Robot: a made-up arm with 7 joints.
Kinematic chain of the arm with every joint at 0, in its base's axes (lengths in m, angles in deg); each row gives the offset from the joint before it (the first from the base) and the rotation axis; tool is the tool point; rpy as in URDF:
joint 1: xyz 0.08 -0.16 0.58 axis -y
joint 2: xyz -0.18 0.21 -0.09 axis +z
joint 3: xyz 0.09 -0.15 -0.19 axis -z
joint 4: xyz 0 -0.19 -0.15 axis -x
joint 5: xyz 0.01 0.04 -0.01 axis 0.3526 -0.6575 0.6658
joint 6: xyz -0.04 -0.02 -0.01 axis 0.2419 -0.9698 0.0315
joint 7: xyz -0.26 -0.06 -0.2 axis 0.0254 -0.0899 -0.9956
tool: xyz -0.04 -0.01 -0.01 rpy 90 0 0
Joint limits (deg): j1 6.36..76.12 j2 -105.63..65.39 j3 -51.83..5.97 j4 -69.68..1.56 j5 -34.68..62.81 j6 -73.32..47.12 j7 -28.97..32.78
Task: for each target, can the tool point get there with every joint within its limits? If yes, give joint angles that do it. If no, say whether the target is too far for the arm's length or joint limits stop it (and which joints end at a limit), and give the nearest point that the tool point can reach.
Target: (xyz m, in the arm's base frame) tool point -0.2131 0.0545 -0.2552
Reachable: yes | joints 39.15 -79.55 -33.20 -35.97 1.86 -39.36 12.70
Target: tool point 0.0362 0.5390 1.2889
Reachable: no: joint limits stop it (at a limit: joint 1, joint 2, joint 3, joint 5, joint 6) | nearest point 0.3682 0.0949 0.9936 | short by 0.628 m
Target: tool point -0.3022 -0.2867 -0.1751
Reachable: yes | joints 25.13 -44.78 -21.19 -33.54 22.73 -56.42 -19.05
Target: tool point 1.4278 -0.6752 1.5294
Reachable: no: too far | nearest point 0.8062 -0.2511 0.8247 | short by 1.031 m
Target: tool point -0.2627 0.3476 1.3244
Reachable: no: joint limits stop it (at a limit: joint 1, joint 2, joint 3, joint 5, joint 6) | nearest point 0.2951 0.0591 0.9399 | short by 0.736 m
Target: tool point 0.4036 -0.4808 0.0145
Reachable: yes | joints 56.83 6.97 -9.59 -41.42 29.56 -56.79 -12.11
